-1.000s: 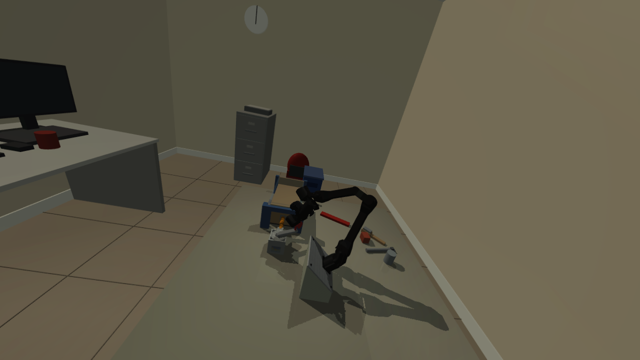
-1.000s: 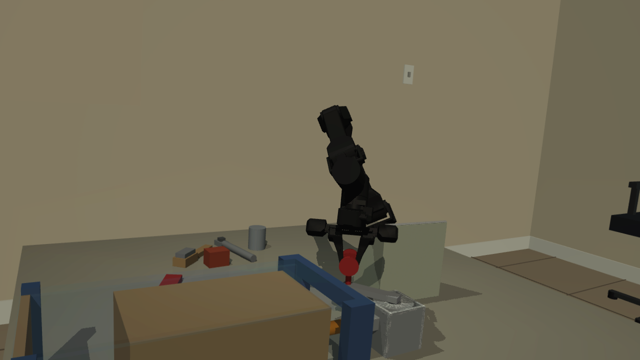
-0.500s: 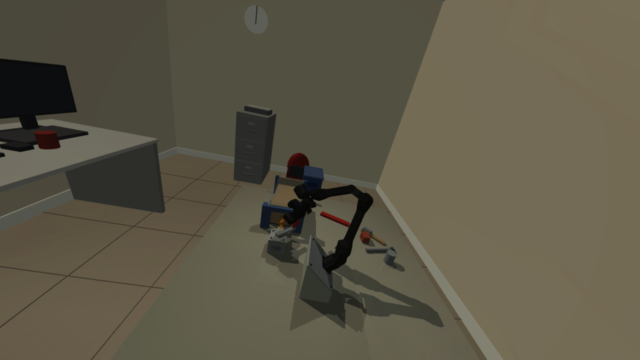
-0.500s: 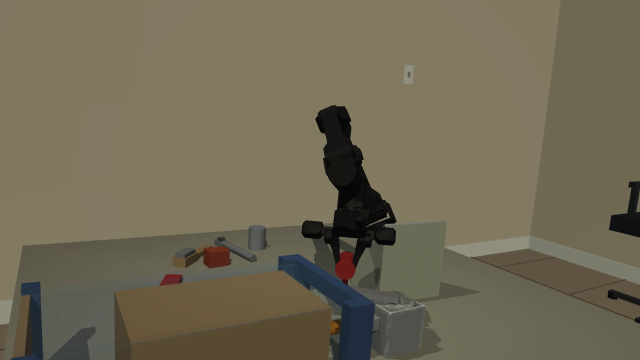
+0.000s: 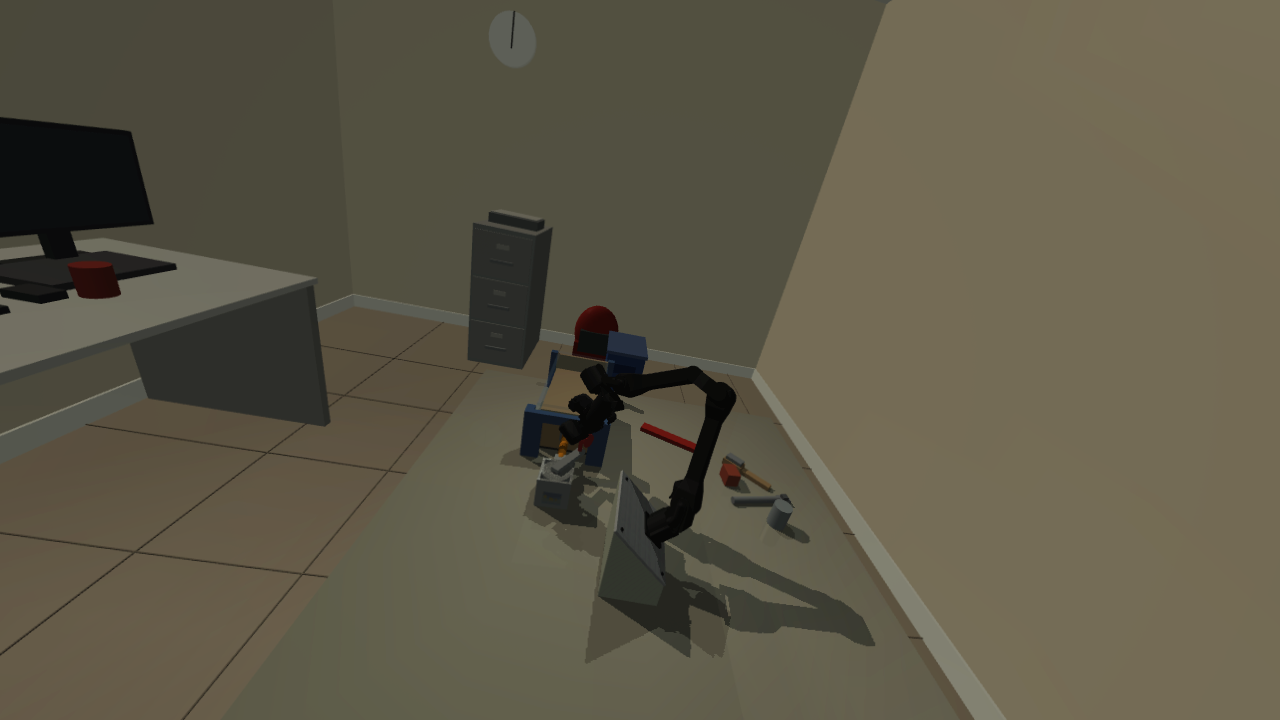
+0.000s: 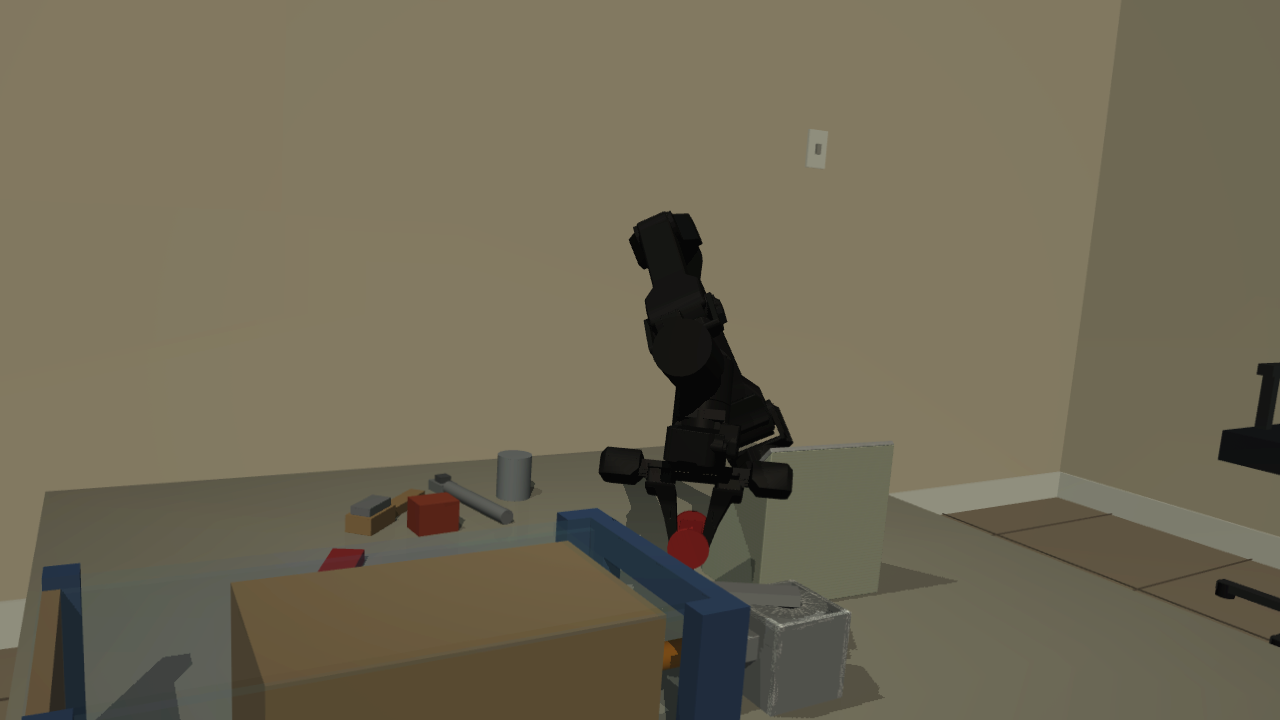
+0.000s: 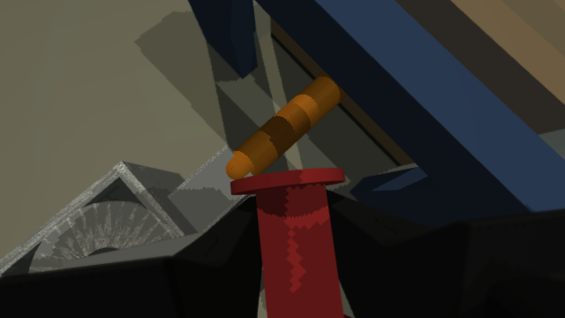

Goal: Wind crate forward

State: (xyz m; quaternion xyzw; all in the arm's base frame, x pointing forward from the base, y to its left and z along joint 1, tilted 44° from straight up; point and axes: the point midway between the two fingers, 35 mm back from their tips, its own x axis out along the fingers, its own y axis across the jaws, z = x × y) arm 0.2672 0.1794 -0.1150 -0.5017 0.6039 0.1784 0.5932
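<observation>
My gripper tip is 40 mm past the winch handle and 30 mm above it. From my gripper tip the other things lie so: clear-panelled cubby 300 mm ahead, 40 mm to the left, 20 mm below; grey winch 110 mm behind, 100 mm below, 20 mm to the left; red knob 20 mm to the right, 10 mm behind.
</observation>
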